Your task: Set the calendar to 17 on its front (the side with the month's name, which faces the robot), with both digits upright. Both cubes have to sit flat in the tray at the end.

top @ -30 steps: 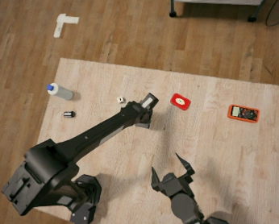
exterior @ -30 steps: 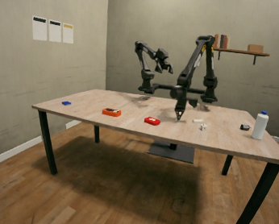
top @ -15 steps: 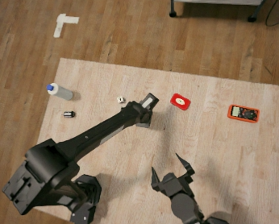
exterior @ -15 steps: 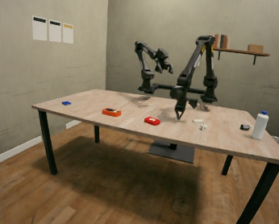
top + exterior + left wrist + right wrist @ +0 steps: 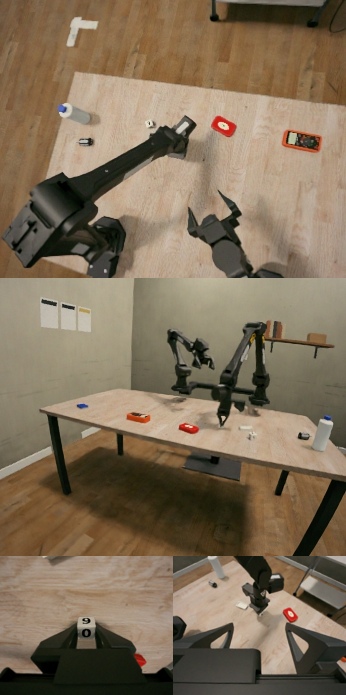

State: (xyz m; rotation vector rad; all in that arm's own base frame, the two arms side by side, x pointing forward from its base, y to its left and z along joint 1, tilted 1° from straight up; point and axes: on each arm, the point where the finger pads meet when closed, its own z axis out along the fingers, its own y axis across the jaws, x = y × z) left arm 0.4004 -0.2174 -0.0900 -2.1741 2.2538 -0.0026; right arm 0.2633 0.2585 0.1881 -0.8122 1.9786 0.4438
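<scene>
The white tray is 130 mm to the left of my left hand, 40 mm behind it and 20 mm below it. The rest, counted from my left hand: blue item 930 mm to the right, 140 mm ahead, 10 mm below; red flat object 140 mm to the right, 120 mm ahead, 10 mm below.
</scene>
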